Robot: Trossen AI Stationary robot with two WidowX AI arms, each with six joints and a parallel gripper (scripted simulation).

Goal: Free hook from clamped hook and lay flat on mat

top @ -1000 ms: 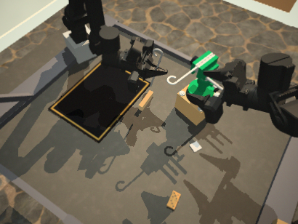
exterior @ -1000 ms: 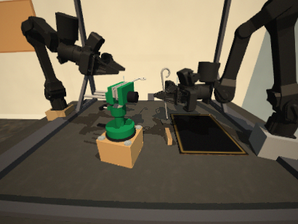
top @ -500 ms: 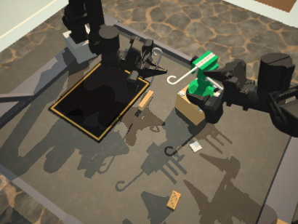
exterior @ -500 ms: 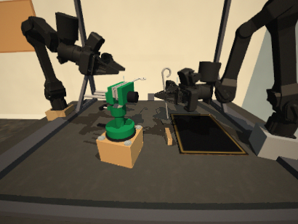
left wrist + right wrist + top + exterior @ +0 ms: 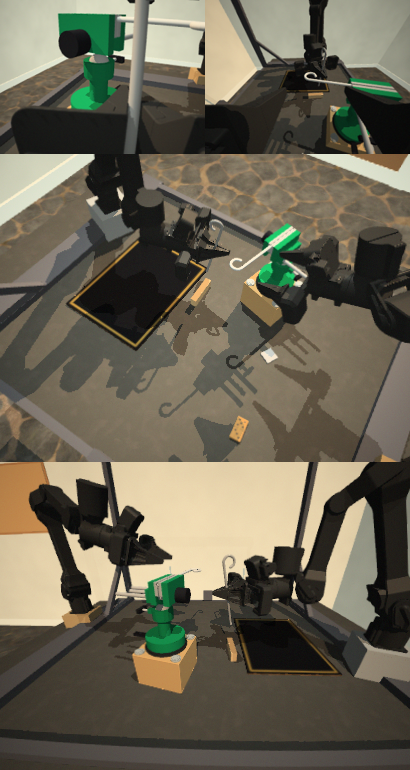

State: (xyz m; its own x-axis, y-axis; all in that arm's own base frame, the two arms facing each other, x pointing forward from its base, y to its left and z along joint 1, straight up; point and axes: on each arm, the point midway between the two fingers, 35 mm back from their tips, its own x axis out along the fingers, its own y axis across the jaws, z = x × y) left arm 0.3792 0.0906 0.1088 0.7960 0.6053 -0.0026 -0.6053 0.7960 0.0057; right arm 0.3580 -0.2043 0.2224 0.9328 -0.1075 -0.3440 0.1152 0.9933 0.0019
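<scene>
Now: left hand 130 mm past the black mat, 150 mm to the right of it and 190 mm above it. From my left hand the other things lie so: wooden bar (20 mm behind, 20 mm to the left, 180 mm below); then vise block (110 mm ahead, 120 mm to the right, 150 mm below).
</scene>
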